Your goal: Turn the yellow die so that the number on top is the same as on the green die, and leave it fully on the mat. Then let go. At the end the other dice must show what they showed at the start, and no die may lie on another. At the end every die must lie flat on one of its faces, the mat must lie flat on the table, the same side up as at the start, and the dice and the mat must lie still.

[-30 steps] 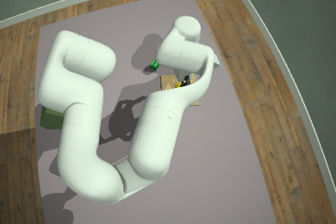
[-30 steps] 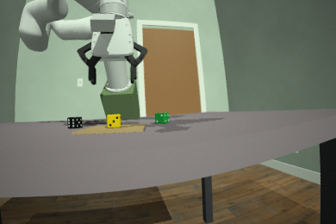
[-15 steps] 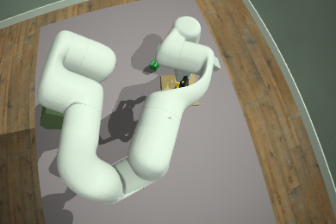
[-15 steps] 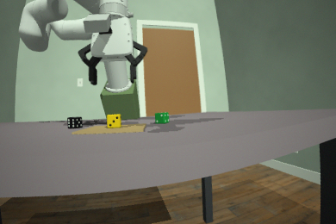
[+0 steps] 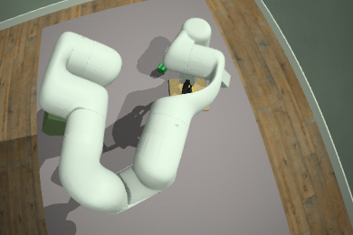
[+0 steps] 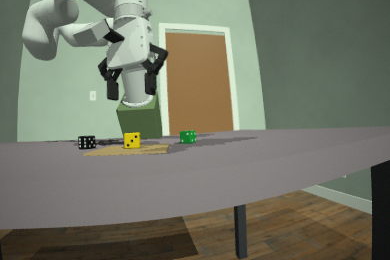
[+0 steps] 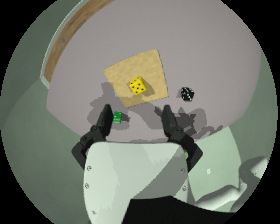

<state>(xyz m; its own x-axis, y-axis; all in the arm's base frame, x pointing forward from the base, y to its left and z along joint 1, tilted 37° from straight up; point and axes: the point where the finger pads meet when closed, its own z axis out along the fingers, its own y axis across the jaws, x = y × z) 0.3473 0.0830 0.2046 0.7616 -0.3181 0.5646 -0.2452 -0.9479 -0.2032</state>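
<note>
Right now the yellow die is 100 mm below my hand. Also, from my hand: green die 100 mm behind, 110 mm to the left, 100 mm below; then black die 60 mm behind, 130 mm to the right, 100 mm below; then mat 110 mm below.
</note>
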